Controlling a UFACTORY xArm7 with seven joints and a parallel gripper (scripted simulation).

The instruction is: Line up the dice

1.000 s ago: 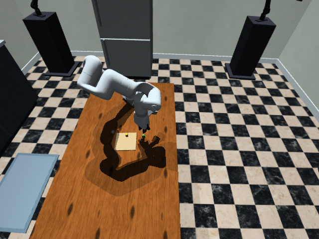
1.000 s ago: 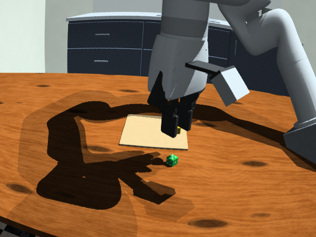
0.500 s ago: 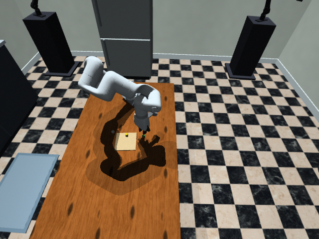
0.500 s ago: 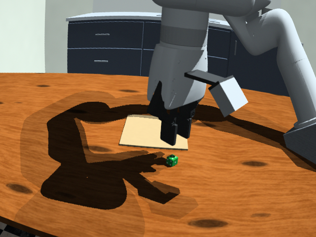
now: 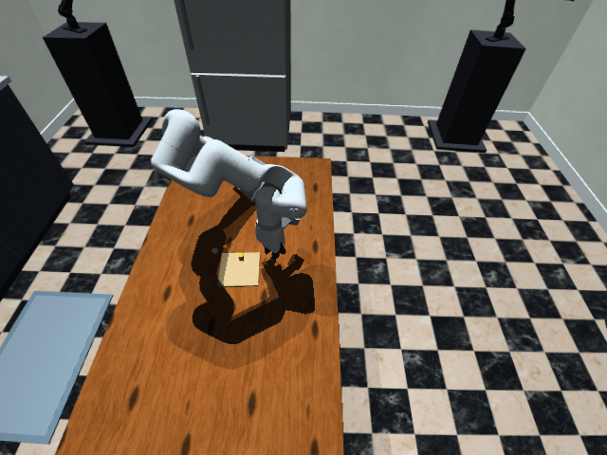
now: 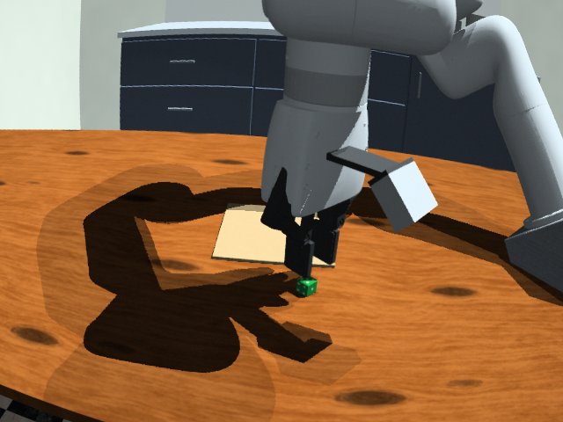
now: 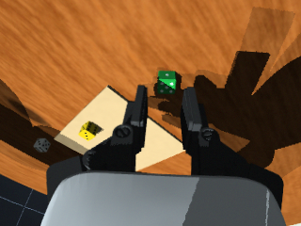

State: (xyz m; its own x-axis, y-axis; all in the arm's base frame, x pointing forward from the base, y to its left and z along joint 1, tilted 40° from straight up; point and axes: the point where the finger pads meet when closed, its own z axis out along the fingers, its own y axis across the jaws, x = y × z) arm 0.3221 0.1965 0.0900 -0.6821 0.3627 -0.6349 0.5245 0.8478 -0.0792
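The green die is 5 cm below my hand. Round my hand: yellow die (12 cm to the right, 4 cm below); white die (2 cm behind, 22 cm to the right, 5 cm below); tan mat (5 cm ahead, 11 cm to the right, 5 cm below).
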